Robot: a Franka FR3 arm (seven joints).
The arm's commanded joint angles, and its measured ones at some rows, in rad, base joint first. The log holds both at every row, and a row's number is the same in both.
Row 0, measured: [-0.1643, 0.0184, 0.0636, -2.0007, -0.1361, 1.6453, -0.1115]
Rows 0 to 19, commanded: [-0.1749, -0.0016, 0.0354, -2.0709, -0.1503, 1.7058, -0.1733]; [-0.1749, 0.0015, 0.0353, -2.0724, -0.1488, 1.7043, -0.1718]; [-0.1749, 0.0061, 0.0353, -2.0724, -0.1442, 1.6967, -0.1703]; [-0.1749, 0.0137, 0.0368, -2.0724, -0.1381, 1.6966, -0.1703]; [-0.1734, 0.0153, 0.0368, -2.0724, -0.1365, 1.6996, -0.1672]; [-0.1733, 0.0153, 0.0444, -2.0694, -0.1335, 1.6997, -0.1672]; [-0.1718, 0.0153, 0.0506, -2.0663, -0.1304, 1.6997, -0.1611]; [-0.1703, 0.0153, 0.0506, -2.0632, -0.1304, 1.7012, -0.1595]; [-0.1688, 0.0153, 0.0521, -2.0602, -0.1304, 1.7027, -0.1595]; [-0.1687, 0.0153, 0.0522, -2.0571, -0.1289, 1.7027, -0.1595]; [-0.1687, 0.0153, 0.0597, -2.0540, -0.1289, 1.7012, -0.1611]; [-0.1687, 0.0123, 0.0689, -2.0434, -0.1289, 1.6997, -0.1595]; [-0.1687, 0.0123, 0.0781, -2.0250, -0.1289, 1.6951, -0.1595]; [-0.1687, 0.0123, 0.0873, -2.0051, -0.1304, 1.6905, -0.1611]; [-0.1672, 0.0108, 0.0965, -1.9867, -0.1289, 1.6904, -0.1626]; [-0.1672, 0.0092, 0.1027, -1.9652, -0.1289, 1.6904, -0.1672]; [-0.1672, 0.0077, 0.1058, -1.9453, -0.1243, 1.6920, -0.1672]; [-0.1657, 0.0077, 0.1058, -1.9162, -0.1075, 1.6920, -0.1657]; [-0.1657, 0.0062, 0.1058, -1.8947, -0.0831, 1.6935, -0.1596]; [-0.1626, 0.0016, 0.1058, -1.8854, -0.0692, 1.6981, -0.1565]
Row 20, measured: [-0.1640, 0.0134, 0.1051, -1.9349, -0.1193, 1.6940, -0.1572]
